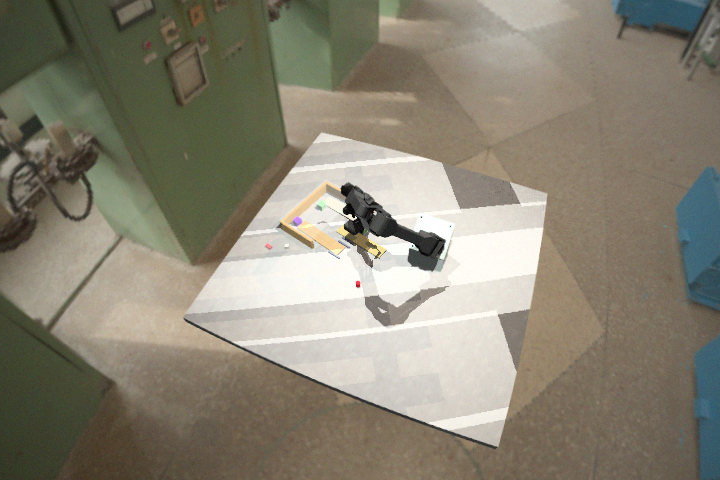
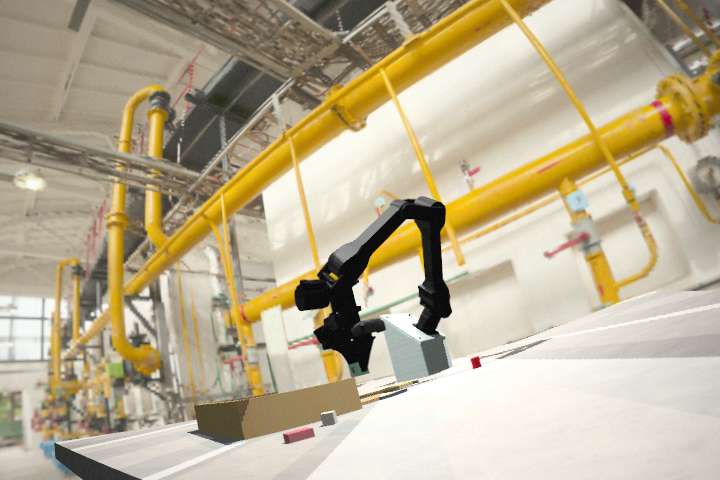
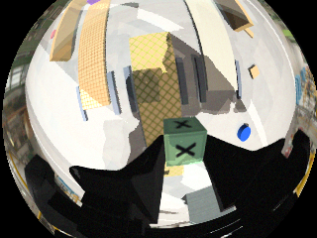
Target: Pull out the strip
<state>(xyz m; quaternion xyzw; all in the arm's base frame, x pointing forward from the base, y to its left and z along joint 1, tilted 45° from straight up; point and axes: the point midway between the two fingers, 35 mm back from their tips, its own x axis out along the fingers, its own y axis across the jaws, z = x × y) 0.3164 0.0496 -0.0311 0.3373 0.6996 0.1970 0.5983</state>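
My gripper tip is now 50 mm above the yellow strip, 20 mm to the right of it and 10 mm short of it. The rest, counted from my gripper tip: blue piece: 120 mm to the right, 70 mm behind, 50 mm below; tan strip: 170 mm ahead, 80 mm to the left, 50 mm below; red cube: 230 mm to the left, 90 mm behind, 40 mm below.
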